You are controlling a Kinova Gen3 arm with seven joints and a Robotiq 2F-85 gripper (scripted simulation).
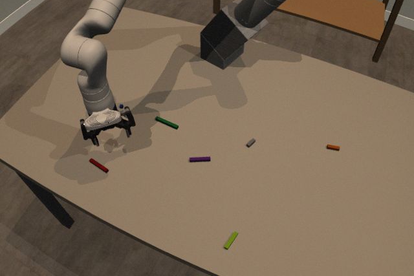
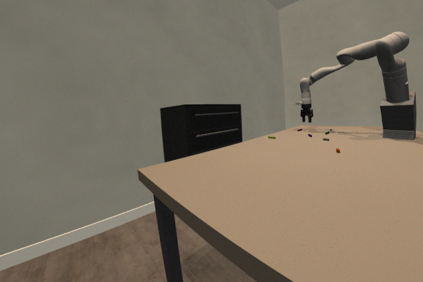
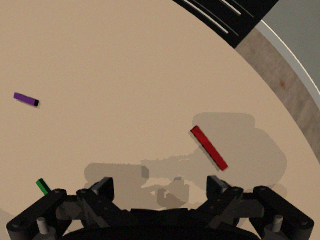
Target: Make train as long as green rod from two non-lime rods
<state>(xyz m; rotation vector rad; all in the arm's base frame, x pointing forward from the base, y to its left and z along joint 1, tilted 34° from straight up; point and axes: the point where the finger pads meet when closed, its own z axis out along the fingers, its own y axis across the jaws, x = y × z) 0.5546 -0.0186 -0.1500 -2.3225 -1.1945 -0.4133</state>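
My hand is 14 cm past the blue rod, 12 cm to the left of it and 7 cm above it. The rest, counted from my hand: green rod: 18 cm behind, 5 cm to the left, 7 cm below; red rod: 7 cm ahead, 2 cm to the right, 7 cm below; purple rod: 12 cm behind, 21 cm to the left, 7 cm below.
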